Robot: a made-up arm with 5 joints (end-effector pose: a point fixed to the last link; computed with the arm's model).
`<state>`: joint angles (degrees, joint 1 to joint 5).
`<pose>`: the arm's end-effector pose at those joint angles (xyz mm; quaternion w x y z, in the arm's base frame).
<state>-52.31 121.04 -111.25 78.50 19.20</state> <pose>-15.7 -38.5 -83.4 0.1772 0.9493 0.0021 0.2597</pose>
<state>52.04 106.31 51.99 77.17 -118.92</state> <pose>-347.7 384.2 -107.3 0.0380 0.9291 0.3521 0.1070</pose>
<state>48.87 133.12 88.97 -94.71 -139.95</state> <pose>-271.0 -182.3 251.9 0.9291 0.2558 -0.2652 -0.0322</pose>
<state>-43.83 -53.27 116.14 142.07 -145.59</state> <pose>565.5 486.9 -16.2 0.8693 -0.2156 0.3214 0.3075</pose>
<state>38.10 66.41 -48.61 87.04 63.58</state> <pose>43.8 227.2 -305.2 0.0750 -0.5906 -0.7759 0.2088</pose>
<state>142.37 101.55 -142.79 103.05 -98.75</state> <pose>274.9 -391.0 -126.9 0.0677 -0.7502 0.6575 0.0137</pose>
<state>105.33 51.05 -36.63 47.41 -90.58</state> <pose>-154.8 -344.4 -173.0 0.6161 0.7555 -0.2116 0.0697</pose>
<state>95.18 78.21 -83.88 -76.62 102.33</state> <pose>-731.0 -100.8 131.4 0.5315 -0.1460 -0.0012 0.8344</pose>
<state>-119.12 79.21 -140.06 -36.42 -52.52</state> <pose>325.2 -160.4 39.5 0.7701 0.4868 -0.1707 0.3751</pose>
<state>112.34 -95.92 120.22 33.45 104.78</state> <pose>-398.5 -12.7 460.7 0.6073 0.3529 0.2823 0.6534</pose>
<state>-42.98 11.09 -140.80 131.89 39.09</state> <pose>-195.7 -36.4 247.8 0.1342 -0.5598 0.0655 0.8150</pose>
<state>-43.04 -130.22 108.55 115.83 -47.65</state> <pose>413.6 393.3 -38.4 0.0770 0.4450 -0.0553 0.8905</pose>
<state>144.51 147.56 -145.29 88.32 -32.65</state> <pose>43.0 -123.9 -165.1 0.3125 0.2429 -0.8360 -0.3800</pose>
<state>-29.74 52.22 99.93 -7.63 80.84</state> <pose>-428.5 373.5 -100.4 0.3722 0.1772 -0.6844 0.6013</pose>
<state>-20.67 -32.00 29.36 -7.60 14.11</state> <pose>-0.5 483.5 351.3 0.9056 0.3343 0.2387 -0.1055</pose>
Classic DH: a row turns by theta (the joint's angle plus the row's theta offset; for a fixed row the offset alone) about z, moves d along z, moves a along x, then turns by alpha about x. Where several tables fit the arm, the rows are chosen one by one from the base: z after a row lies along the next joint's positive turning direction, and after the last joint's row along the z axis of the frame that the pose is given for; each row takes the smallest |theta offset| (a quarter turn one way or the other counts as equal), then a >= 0, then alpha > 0; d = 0 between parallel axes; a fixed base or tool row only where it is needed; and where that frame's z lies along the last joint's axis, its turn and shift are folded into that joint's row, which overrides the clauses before.
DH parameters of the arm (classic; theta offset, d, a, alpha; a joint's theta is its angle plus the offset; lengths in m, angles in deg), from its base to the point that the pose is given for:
joint 1: 0 0.0379 -0.17 90
joint 2: 90 -0.3144 0.0252 90
joint 3: 0 0.0359 -0.0808 -90
joint 4: 90 -0.0953 0.314 90
joint 5: 45.52 0 -0.1651 0
tool (fixed): 134.48 0.1936 0 0

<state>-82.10 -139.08 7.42 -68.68 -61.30</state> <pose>318.6 228.9 -191.2 0.1106 -0.2269 -0.9433 -0.2156</pose>
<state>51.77 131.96 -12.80 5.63 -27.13</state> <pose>-463.9 186.0 -123.8 0.3724 0.5498 -0.7474 -0.0205</pose>
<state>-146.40 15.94 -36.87 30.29 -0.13</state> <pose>565.8 -196.2 -135.0 0.2891 -0.4474 0.1922 -0.8242</pose>
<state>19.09 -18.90 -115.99 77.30 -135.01</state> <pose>-297.9 -64.4 335.2 0.7805 0.1251 -0.6099 -0.0573</pose>
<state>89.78 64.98 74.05 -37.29 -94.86</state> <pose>-116.4 -220.3 49.4 0.7952 0.1756 0.3853 0.4340</pose>
